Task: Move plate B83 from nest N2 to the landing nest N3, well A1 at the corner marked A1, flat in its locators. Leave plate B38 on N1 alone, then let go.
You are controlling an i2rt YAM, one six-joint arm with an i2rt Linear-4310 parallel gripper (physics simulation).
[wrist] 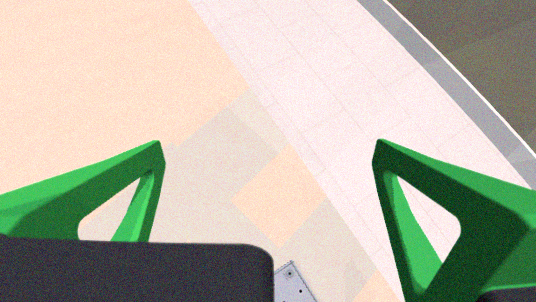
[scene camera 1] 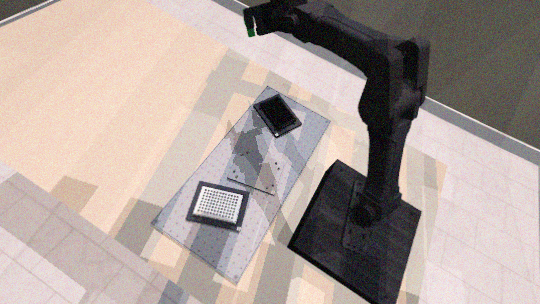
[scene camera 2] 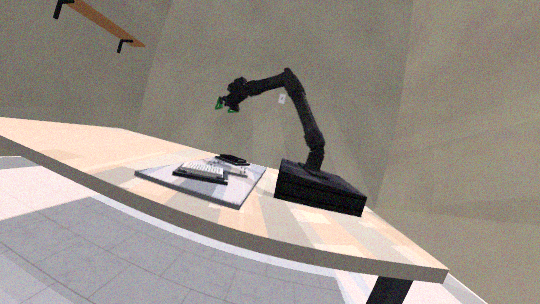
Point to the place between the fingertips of my gripper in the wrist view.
At 268,151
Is my gripper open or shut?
Open.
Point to a nest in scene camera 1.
At 250,168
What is my gripper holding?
Nothing.
